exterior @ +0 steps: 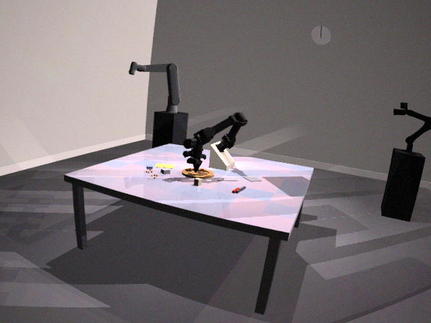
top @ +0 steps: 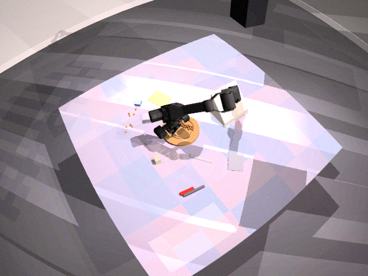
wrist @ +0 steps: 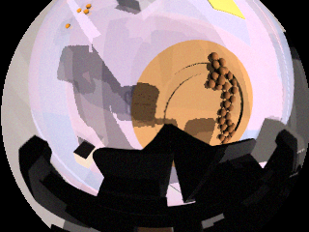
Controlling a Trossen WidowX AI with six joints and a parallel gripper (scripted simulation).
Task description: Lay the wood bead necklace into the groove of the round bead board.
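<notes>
My gripper tip is 50 mm past the round bead board, 20 mm to the left of it and 10 mm above it. Also, from my gripper tip: cream cube (130 mm ahead, 100 mm to the left, 10 mm below); white block (170 mm to the right, 70 mm ahead, 10 mm below); thin rod (190 mm to the left, 60 mm behind, 20 mm below).
</notes>
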